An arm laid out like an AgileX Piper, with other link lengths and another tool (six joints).
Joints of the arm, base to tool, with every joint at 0 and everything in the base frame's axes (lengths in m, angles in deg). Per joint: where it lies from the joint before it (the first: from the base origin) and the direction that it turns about. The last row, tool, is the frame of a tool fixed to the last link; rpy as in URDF.
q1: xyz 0 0 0.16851 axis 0 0 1
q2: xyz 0 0 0 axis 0 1 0
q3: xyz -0.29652 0 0.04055 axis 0 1 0
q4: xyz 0.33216 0 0.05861 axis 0.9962 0 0.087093
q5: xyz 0 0 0 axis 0 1 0
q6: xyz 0.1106 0 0.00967 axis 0.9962 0 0.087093
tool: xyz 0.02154 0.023 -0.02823 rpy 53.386 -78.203 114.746
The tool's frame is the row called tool.
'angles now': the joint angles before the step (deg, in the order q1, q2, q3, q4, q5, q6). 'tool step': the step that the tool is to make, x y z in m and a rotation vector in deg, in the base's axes. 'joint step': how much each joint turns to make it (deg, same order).
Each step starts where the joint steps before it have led.
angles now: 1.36, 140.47, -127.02, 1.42, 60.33, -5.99
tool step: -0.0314, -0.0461, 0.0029, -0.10, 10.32, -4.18
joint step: -4.45, -2.74, 4.11, -0.29, 8.94, -0.02
